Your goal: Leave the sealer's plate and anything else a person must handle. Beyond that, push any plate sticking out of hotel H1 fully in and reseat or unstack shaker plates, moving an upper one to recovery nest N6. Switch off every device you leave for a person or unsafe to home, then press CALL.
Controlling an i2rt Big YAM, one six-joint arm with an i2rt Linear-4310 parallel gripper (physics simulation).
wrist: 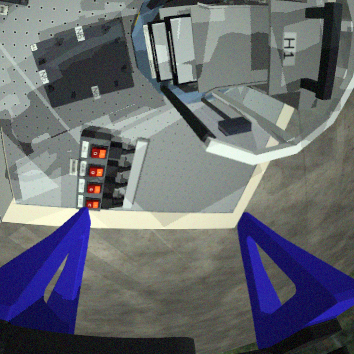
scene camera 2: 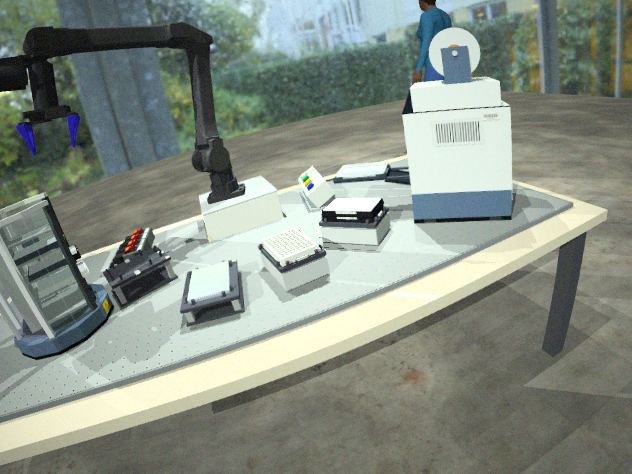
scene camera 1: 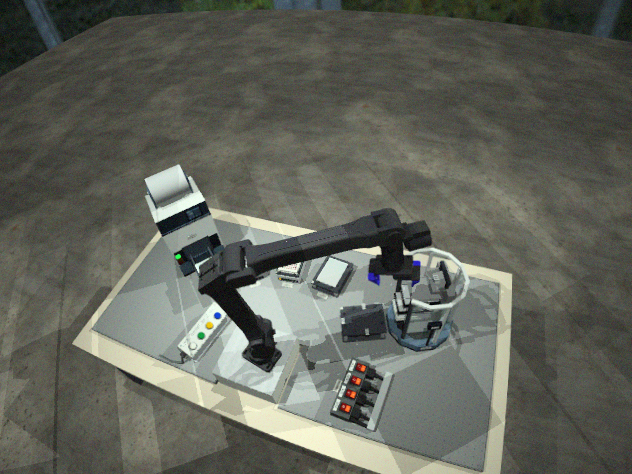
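Seen in the pictures: gripper, between the fingertips: (wrist: 167, 217) (scene camera 2: 54, 151) (scene camera 1: 395, 284); arm's base, origin of its link: (scene camera 2: 227, 195) (scene camera 1: 262, 355).
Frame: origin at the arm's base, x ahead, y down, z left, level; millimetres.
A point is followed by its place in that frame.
My gripper (scene camera 1: 396, 281) {x 296, y -299, z -338 mm} (scene camera 2: 54, 150) {x 296, y -299, z -338 mm} (wrist: 167, 217) {x 296, y -299, z -338 mm} is open and empty, pointing down high above the bench near hotel H1 (scene camera 1: 419, 344) {x 327, y 44, z -456 mm} (scene camera 2: 66, 342) {x 543, y 68, z -352 mm} (wrist: 255, 156) {x 330, y -215, z -451 mm}. Light plates (wrist: 182, 50) {x 395, y -120, z -352 mm} show inside the hotel; whether one sticks out is unclear. Dark nest N6 (scene camera 1: 363, 322) {x 302, y 27, z -240 mm} (wrist: 85, 65) {x 314, y 27, z -238 mm} holds no plate. A plate (scene camera 2: 353, 205) {x 329, y 5, z 328 mm} with a black lower part sits on one shaker, a white welled plate (scene camera 2: 290, 244) {x 430, y 18, z 165 mm} on another. The sealer (scene camera 1: 183, 219) {x 236, y -211, z 534 mm} (scene camera 2: 459, 163) {x 384, y -61, z 583 mm} has a plate (scene camera 2: 362, 170) {x 198, y -37, z 393 mm} on its extended tray. Several red switches (scene camera 1: 353, 380) {x 91, y 35, z -313 mm} (scene camera 2: 135, 239) {x 93, y 35, z -308 mm} (wrist: 93, 171) {x 97, y 36, z -315 mm} glow. The button box (scene camera 1: 204, 331) {x -43, y 17, z 259 mm} (scene camera 2: 316, 188) {x 80, y 21, z 274 mm} has coloured buttons.
A pale plate (scene camera 1: 331, 272) {x 452, y 40, z -15 mm} (scene camera 2: 210, 281) {x 469, y 40, z -11 mm} lies on a dark nest between hotel and shakers. The arm's white base block (scene camera 1: 250, 375) {x -81, y 0, z -11 mm} (scene camera 2: 242, 209) {x 101, y 25, z 48 mm} stands between button box and switch strip. The arm spans over the bench in scene camera 1. A person (scene camera 2: 433, 30) stands behind the sealer.
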